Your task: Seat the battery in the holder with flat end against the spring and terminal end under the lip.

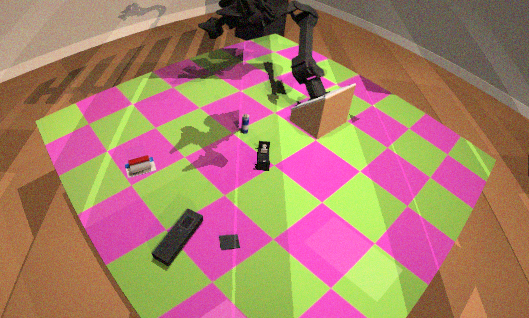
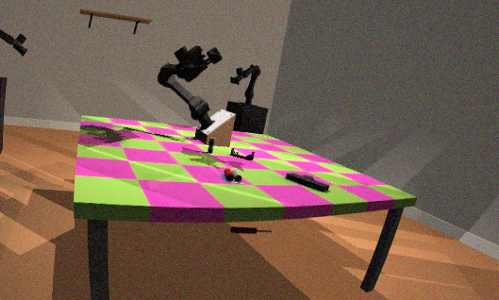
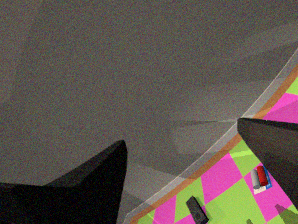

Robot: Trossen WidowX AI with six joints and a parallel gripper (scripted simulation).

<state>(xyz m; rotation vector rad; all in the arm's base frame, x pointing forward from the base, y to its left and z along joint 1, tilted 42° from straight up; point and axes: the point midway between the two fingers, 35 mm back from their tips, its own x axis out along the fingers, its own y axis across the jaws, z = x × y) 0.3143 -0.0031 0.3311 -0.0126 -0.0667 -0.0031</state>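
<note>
My gripper tip is 60 mm past the battery, 110 mm to the right of it and 340 mm above it. Also, from my gripper tip: black battery door (280 mm ahead, 360 mm to the left, 370 mm below); black remote control (360 mm ahead, 260 mm to the left, 360 mm below); screwdriver (300 mm ahead, 110 mm to the left, 560 mm below).
</note>
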